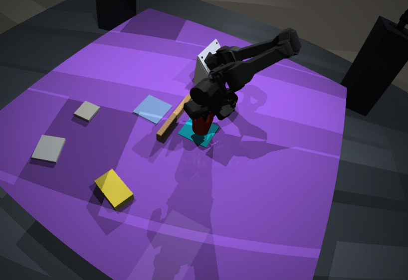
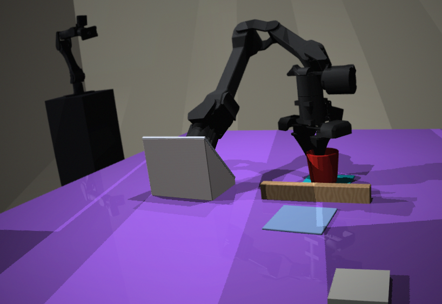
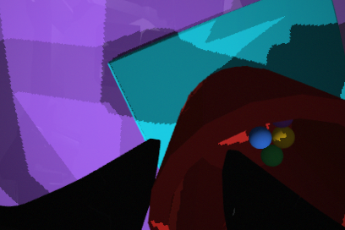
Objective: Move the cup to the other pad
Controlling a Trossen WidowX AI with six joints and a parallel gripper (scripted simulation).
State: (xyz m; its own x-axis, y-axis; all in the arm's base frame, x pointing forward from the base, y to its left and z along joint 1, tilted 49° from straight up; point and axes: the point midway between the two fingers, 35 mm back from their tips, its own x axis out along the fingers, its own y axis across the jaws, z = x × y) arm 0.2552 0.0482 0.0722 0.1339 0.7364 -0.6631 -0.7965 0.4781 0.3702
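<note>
The red cup is 2 cm to the right of my gripper tip, 2 cm ahead of it and 1 cm below it. Round my gripper tip: wooden bar (12 cm to the right, 4 cm below, 2 cm ahead); then green marble (3 cm to the right, 3 cm below, 3 cm ahead); then cyan pad (5 cm below, 2 cm to the right, 2 cm ahead).
</note>
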